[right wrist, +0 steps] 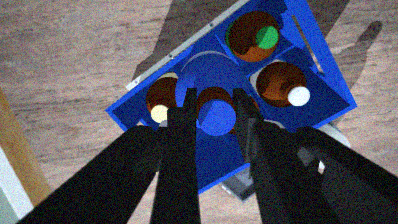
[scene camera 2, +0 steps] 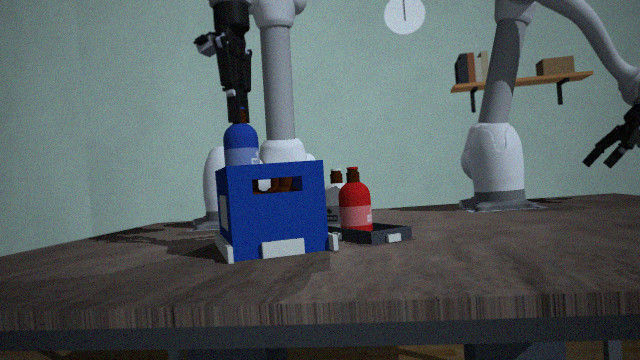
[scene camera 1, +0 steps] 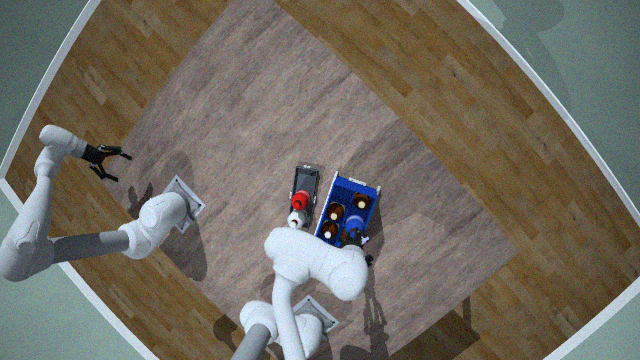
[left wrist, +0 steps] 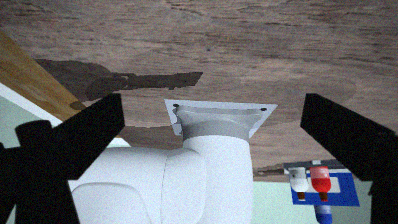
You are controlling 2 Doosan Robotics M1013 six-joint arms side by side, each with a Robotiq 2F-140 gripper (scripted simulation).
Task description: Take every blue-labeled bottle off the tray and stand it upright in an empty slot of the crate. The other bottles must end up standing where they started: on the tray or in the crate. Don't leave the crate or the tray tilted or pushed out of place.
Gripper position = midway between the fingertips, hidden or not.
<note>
In view: my left gripper [scene camera 1: 124, 169], my right gripper [scene camera 2: 239, 122] and a red bottle [scene camera 2: 355, 210].
My left gripper also shows in the left wrist view [left wrist: 212, 110]. My right gripper also shows in the right wrist view [right wrist: 214, 103].
</note>
